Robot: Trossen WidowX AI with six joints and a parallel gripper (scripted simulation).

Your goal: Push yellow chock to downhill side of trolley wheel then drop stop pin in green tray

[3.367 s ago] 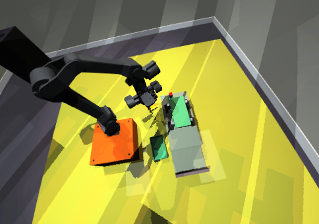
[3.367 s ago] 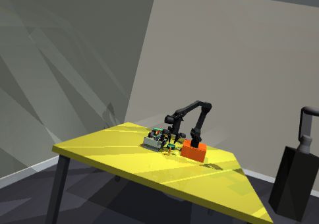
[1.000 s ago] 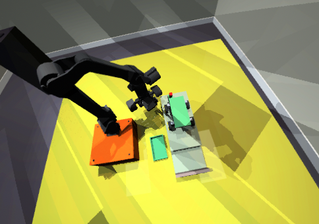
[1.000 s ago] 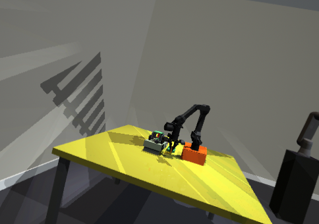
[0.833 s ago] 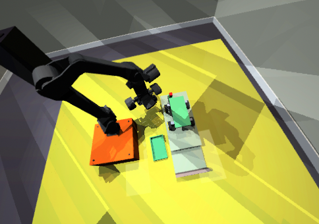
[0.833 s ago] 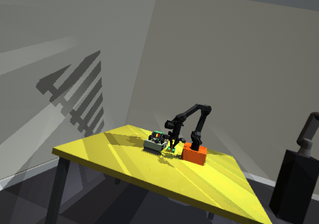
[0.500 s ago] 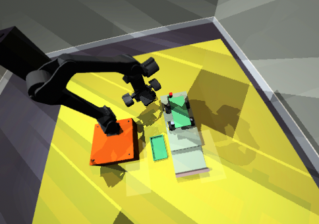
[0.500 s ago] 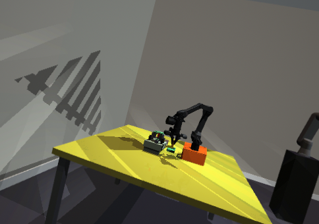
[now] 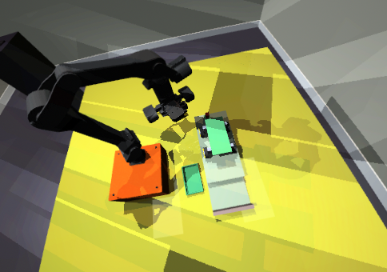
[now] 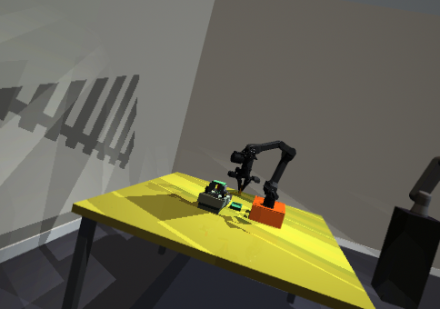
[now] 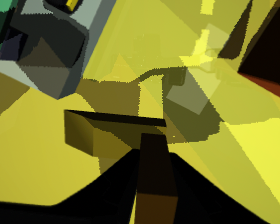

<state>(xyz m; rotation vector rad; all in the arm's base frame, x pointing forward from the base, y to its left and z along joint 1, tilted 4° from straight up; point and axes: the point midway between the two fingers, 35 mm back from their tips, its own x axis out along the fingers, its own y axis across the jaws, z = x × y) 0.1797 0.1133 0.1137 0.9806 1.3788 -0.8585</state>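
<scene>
My gripper tip is 2 cm short of the yellow chock, 1 cm to the right of it and 1 cm above it. From my gripper tip the other things lie so: trolley 15 cm ahead, 11 cm to the right, 6 cm below; then green tray 23 cm to the right, 17 cm below, 2 cm ahead; then red-headed stop pin 13 cm ahead, 4 cm below, 1 cm to the right.
</scene>
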